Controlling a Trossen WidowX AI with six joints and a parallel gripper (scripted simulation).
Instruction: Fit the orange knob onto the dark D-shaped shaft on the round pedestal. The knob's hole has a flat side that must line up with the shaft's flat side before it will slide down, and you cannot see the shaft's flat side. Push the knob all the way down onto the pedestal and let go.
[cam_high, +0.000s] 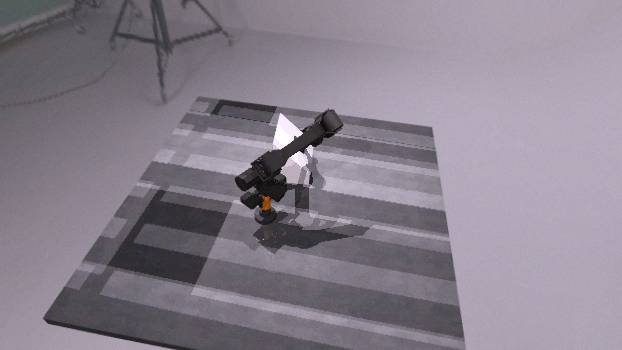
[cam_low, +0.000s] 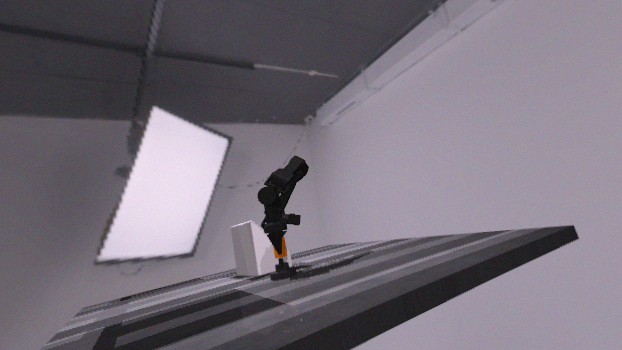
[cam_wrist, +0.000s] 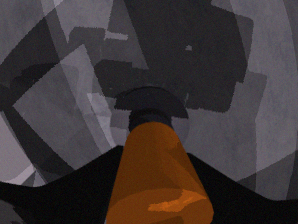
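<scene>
My gripper tip is 2 cm below the orange knob. The rest, counted from my gripper tip: dark pedestal: 4 cm below.
</scene>
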